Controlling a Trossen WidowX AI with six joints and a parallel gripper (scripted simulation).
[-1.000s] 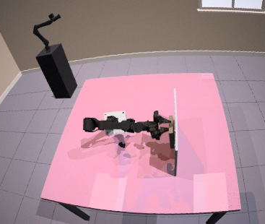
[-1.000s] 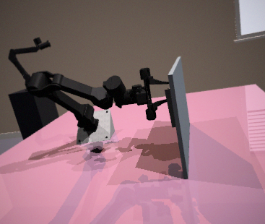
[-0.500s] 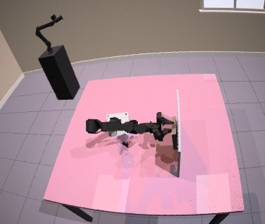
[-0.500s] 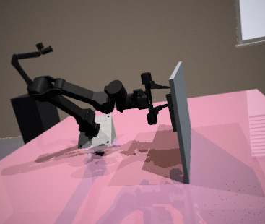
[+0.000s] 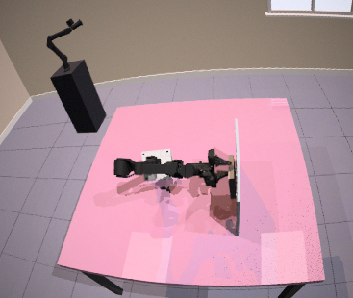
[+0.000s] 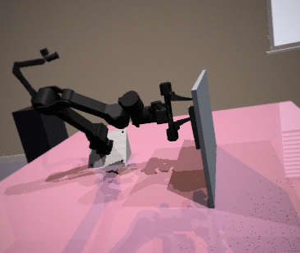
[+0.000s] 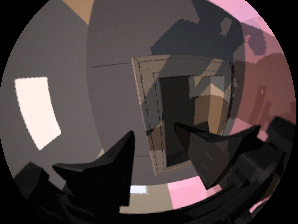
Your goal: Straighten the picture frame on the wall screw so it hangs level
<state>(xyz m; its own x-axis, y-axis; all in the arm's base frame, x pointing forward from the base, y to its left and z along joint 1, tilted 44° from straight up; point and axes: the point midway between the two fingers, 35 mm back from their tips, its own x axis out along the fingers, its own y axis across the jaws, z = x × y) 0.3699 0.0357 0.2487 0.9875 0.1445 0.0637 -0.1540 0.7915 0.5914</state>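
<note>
Right now the picture frame is 1 cm ahead of my gripper tip and 5 cm below it. From my gripper tip the other things lie so: thin wall panel (2 cm ahead, 6 cm below).
</note>
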